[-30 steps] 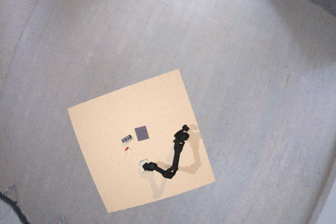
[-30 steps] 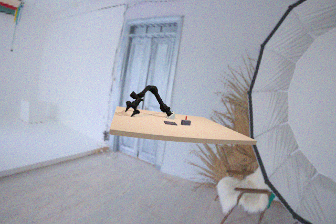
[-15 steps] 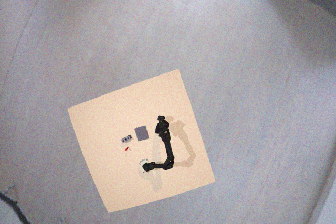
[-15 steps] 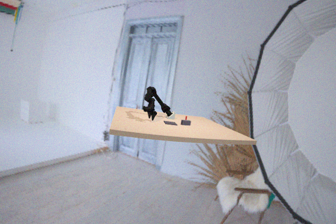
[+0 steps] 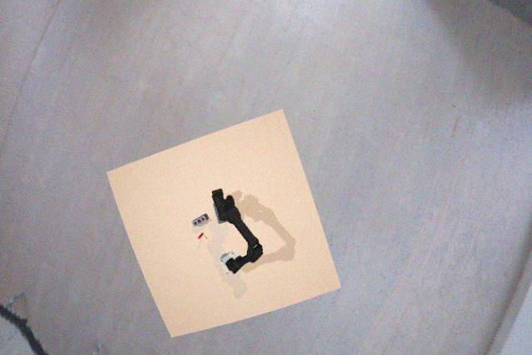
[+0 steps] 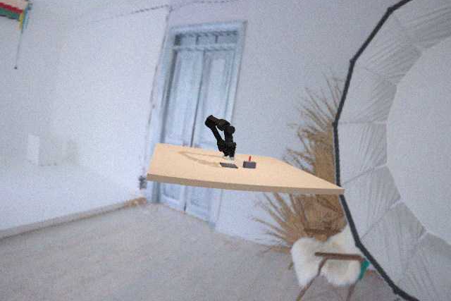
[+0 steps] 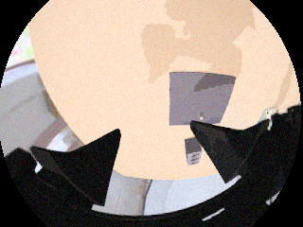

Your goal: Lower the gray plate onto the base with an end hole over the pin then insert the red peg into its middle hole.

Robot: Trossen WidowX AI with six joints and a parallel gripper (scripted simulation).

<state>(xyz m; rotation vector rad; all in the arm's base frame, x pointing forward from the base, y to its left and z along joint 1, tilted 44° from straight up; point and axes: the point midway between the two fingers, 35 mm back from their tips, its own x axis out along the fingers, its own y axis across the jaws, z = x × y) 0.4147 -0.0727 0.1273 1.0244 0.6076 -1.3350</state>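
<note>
My gripper tip is now 19 cm to the right of the gray plate, 7 cm past it and 4 cm above it. From my gripper tip the other things lie so: base (9 cm behind, 7 cm below, 4 cm to the left); red peg (23 cm to the left, 17 cm behind, 4 cm below).
</note>
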